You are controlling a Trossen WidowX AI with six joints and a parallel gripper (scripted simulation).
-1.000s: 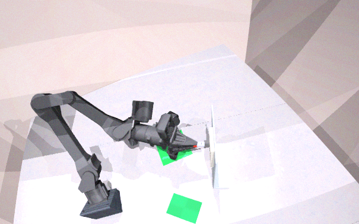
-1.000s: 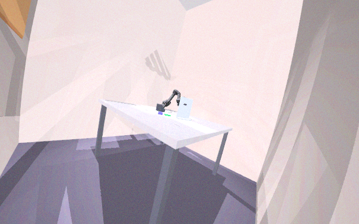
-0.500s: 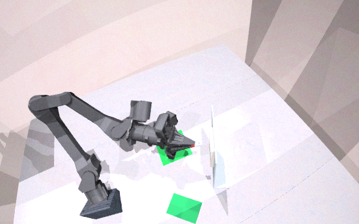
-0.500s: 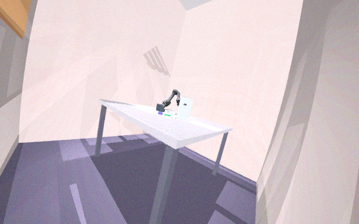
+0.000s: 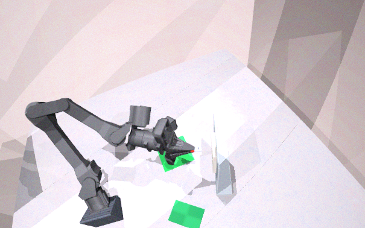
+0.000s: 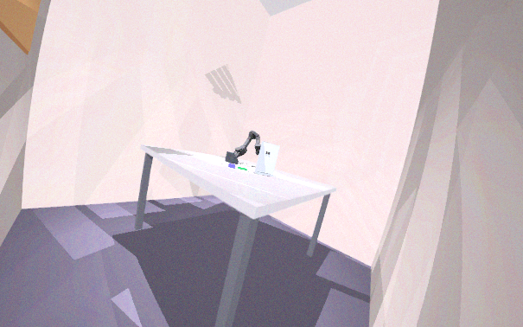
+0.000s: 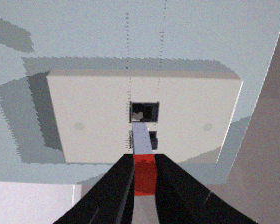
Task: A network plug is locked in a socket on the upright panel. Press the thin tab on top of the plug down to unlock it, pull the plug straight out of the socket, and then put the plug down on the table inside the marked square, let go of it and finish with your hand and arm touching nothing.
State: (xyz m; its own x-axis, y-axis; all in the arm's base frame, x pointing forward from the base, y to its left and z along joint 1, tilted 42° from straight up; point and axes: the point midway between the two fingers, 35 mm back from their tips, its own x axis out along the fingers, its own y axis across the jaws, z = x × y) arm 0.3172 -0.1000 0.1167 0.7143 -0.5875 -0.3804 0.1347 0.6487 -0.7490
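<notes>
The upright panel lies 50 mm ahead of my gripper tip, 40 mm to the right of it and 60 mm below it. The rest, counted from my gripper tip: network plug right at my gripper tip.
</notes>
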